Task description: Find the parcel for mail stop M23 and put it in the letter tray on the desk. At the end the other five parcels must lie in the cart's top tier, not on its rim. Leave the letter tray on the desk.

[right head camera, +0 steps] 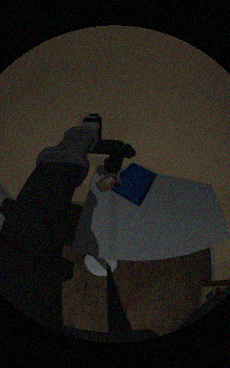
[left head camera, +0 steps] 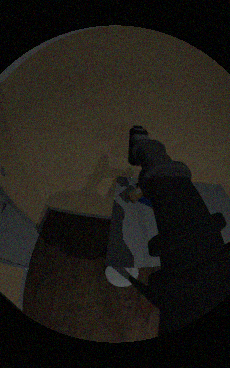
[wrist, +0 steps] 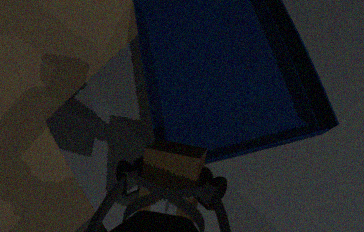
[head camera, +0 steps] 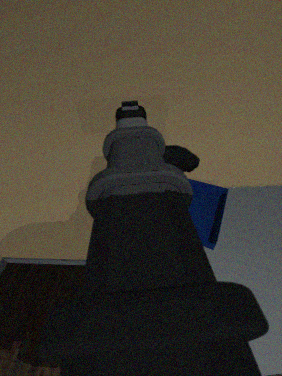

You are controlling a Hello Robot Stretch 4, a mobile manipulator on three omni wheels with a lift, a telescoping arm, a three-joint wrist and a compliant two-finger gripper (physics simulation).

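Pixels of known places: gripper, fingertip midpoint: [right head camera: 113, 180] [left head camera: 140, 190] [wrist: 172, 175]; robot's base, origin of the base link: [right head camera: 101, 260] [left head camera: 121, 271].
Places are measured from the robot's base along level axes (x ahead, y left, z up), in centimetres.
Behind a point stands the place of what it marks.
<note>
My gripper [wrist: 172, 175] @[x 53.0, y -9.1, z 105.4 cm] is shut on a small brown box-shaped parcel [wrist: 174, 164] @[x 52.4, y -10.8, z 110.4 cm] [right head camera: 107, 183] @[x 47.8, y -5.6, z 108.3 cm] [left head camera: 132, 193] @[x 48.8, y -2.7, z 107.7 cm], which sits between the two fingertips. No label can be read on the faces that show. The blue letter tray [wrist: 220, 75] @[x 61.8, y -25.4, z 92.6 cm] [right head camera: 134, 184] @[x 62.2, y -26.9, z 92.6 cm] [head camera: 206, 212] @[x 62.1, y -33.2, z 92.6 cm] lies on the pale desk [wrist: 270, 195] @[x 42.2, y -15.4, z 92.3 cm] [right head camera: 160, 220] @[x 30.9, y -43.1, z 92.3 cm] [head camera: 250, 235] @[x 46.5, y -47.2, z 92.3 cm] at its far left corner, and its inside looks empty. In the wrist view the parcel is beside the tray's near left corner and overlaps its edge; its height above the desk is hard to tell. The arm hides part of the tray in the head view.
A tan wall [head camera: 150, 50] @[x 86.4, y -9.6, z 157.3 cm] stands beyond the desk. A pale round disc [left head camera: 121, 276] @[x -6.0, y 0.4, z 18.7 cm] [right head camera: 96, 265] @[x -6.1, y 4.3, z 18.7 cm] shows low by the desk's near edge, over brown wooden floor [left head camera: 80, 295] @[x -46.4, y 54.4, z -2.7 cm]. A dark-edged thing with yellow and blue patches [right head camera: 212, 295] is cut off at the lower right.
</note>
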